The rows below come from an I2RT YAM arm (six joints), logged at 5 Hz.
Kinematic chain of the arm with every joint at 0, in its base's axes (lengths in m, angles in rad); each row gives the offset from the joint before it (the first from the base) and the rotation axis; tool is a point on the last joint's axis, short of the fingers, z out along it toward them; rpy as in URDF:
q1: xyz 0 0 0.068 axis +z
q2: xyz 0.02 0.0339 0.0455 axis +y
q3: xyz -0.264 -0.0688 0 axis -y
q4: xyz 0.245 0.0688 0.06 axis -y
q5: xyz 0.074 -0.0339 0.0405 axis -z
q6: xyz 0.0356 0 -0.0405 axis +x
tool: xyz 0 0 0 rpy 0 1.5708 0
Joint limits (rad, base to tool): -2.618..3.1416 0..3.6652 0..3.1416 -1.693..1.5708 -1.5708..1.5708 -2.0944..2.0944
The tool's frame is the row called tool.
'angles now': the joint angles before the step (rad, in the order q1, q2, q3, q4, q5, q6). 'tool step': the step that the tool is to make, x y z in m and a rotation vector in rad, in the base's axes. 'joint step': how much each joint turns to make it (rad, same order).
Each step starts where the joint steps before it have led.
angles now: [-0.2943 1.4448 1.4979 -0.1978 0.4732 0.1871]
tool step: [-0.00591 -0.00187 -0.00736 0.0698 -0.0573 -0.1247]
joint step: [-0.0004 -0.0156 -0.0344 -0.0061 0.1099 0.1179]
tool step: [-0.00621 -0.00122 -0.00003 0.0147 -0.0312 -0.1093]
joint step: [0.0000 -0.0122 -0.0098 -0.0074 0.1038 0.0515]
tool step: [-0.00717 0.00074 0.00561 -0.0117 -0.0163 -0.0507]
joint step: [0.0000 -0.0187 -0.0001 -0.0013 0.0511 0.0026]
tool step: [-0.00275 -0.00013 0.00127 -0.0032 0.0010 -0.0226]
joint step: [-0.0011 -0.0061 0.0000 -0.0062 0.0217 0.0001]
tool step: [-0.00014 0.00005 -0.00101 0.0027 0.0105 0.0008]
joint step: [0.0000 0.0000 0.0000 -0.0103 -0.0008 -0.0008]
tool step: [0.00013 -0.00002 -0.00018 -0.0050 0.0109 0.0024]
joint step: [0.0000 0.0004 0.0000 -0.0008 -0.0011 -0.0114]
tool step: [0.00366 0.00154 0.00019 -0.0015 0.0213 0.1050]
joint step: [-0.0008 0.0030 0.0042 0.0004 -0.1030 -0.0332]
